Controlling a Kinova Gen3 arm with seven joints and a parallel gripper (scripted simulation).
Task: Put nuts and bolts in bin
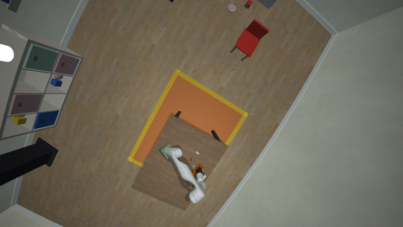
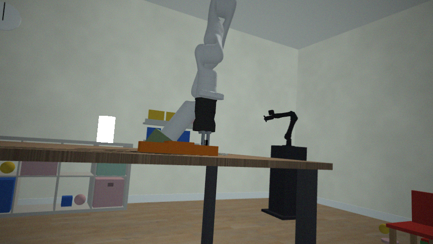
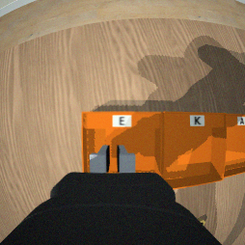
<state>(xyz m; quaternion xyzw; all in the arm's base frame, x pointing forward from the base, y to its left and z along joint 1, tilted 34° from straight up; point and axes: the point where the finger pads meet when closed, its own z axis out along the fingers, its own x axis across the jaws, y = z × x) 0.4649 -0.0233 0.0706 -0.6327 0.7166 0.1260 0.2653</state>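
The dark bolt is 160 mm behind my hand, 30 mm to the left of it and 30 mm below it. The rest, counted from my hand: orange marker (80 mm behind, 40 mm to the left, 30 mm below); then orange bin (90 mm to the right, 20 mm below); then white sharpener-like piece (80 mm behind, 40 mm to the right, 30 mm below).
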